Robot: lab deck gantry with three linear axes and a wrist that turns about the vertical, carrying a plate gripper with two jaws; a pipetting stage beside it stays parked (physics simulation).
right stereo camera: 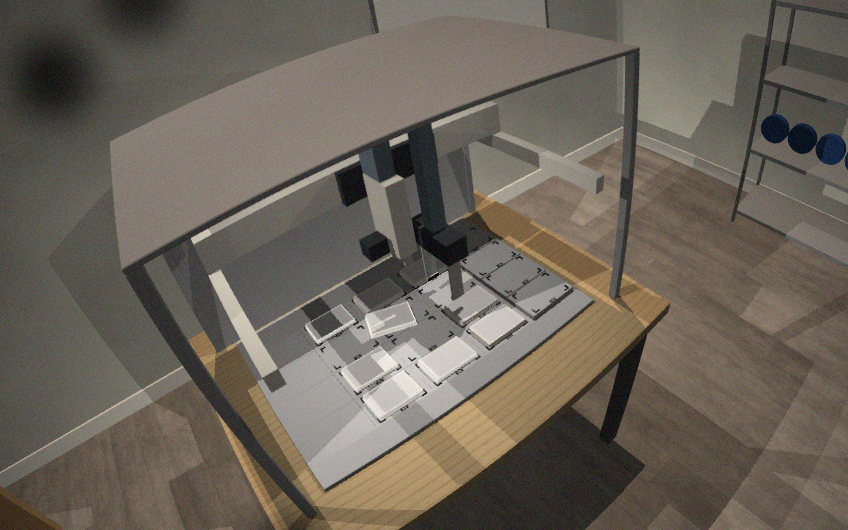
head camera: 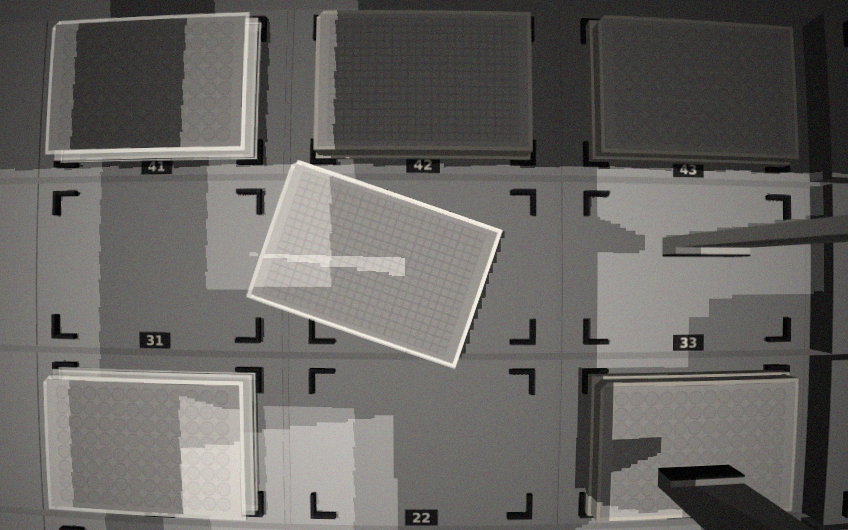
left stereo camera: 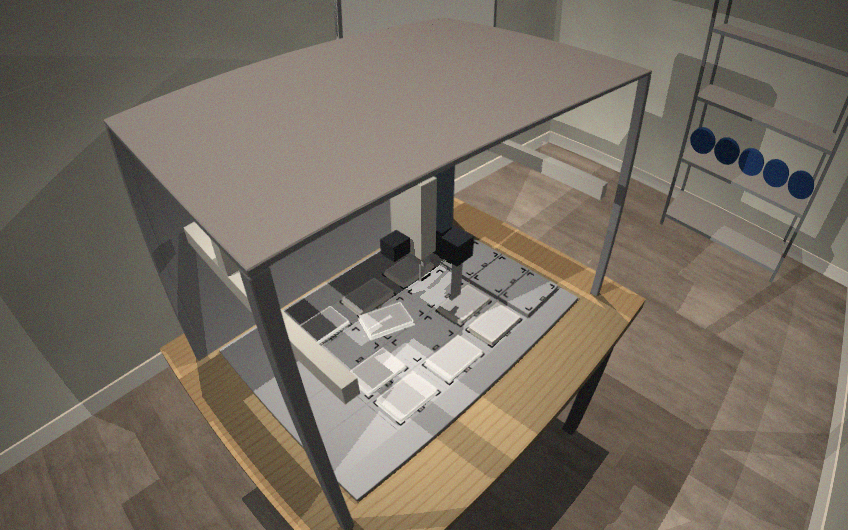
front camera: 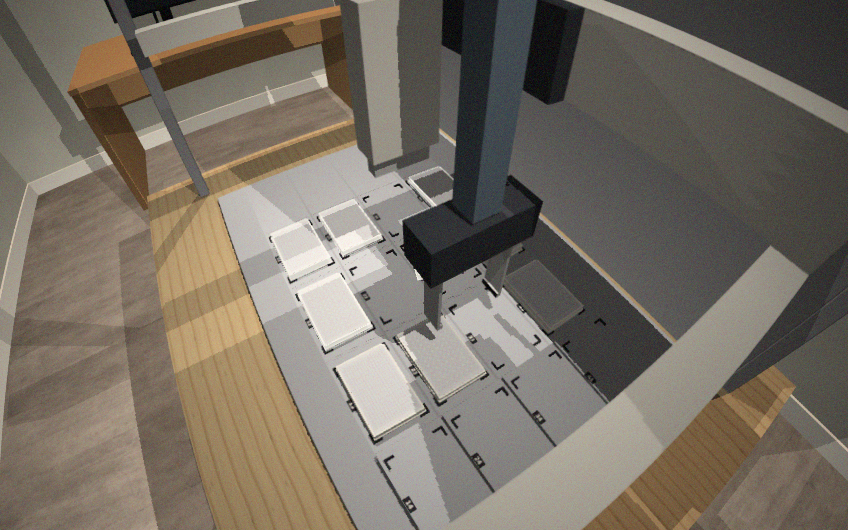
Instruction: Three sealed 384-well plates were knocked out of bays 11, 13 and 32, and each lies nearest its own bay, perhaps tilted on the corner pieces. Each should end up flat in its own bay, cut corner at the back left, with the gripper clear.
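Frame: origin at the robot's base, x ahead, y left, z up, level; millimetres.
Seen in the pictures: gripper, between the fingertips: (right stereo camera: 444, 287) (head camera: 697, 362) (left stereo camera: 439, 286) (front camera: 462, 304); robot's base, origin of its link: (right stereo camera: 381, 421) (left stereo camera: 400, 424) (front camera: 270, 238).
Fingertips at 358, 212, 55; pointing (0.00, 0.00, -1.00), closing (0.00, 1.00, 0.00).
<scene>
Pixels of each thing's top centre, then the offset from my fingertips to it, as dx, dy, dz. "spot": a spot on its surface instead.
- bay 32 plate, centre of its top: (head camera: 373, 263) (left stereo camera: 385, 318) (right stereo camera: 389, 317) -158, +47, -39
- bay 11 plate, centre of its top: (front camera: 298, 245) (left stereo camera: 406, 394) (right stereo camera: 392, 393) -294, -169, -41
- bay 13 plate, centre of its top: (front camera: 378, 387) (right stereo camera: 497, 323) (left stereo camera: 494, 321) +34, -169, -41
- bay 12, a spot on its surface: (front camera: 333, 310) spot: -122, -170, -41
- bay 21, a spot on its surface: (head camera: 150, 443) spot: -288, -59, -41
- bay 23, a spot on its surface: (head camera: 706, 412) spot: +36, -40, -41
- bay 41, a spot on its surface: (head camera: 150, 87) spot: -290, +149, -41
- bay 42, a spot on its surface: (head camera: 425, 81) spot: -129, +150, -41
- bay 43, a spot on its surface: (head camera: 694, 87) spot: +29, +151, -41
The bay 32 plate (head camera: 375, 268) (left stereo camera: 386, 320) (right stereo camera: 390, 320) lies turned, clockwise in the head view, and shifted left, over bay 32's back left corner. It looks slightly tilted. In the front view it is mostly hidden behind the gripper. The bay 11 plate (front camera: 300, 248) (left stereo camera: 407, 396) (right stereo camera: 393, 395) and bay 13 plate (front camera: 380, 388) (left stereo camera: 494, 324) (right stereo camera: 497, 326) sit square within their corner pieces; small tilt and cut corners are unclear. My gripper (front camera: 465, 304) (head camera: 704, 362) (left stereo camera: 439, 284) (right stereo camera: 444, 285) is open and empty, above bays 33 and 23, right of the bay 32 plate.
Other plates stand in bay 12 (front camera: 333, 310), bay 21 (head camera: 150, 443), bay 23 (head camera: 706, 412), bay 41 (head camera: 150, 87), bay 42 (head camera: 425, 81) and bay 43 (head camera: 694, 87). The pale pipetting stage (front camera: 400, 81) hangs behind and left of the gripper in the front view.
</scene>
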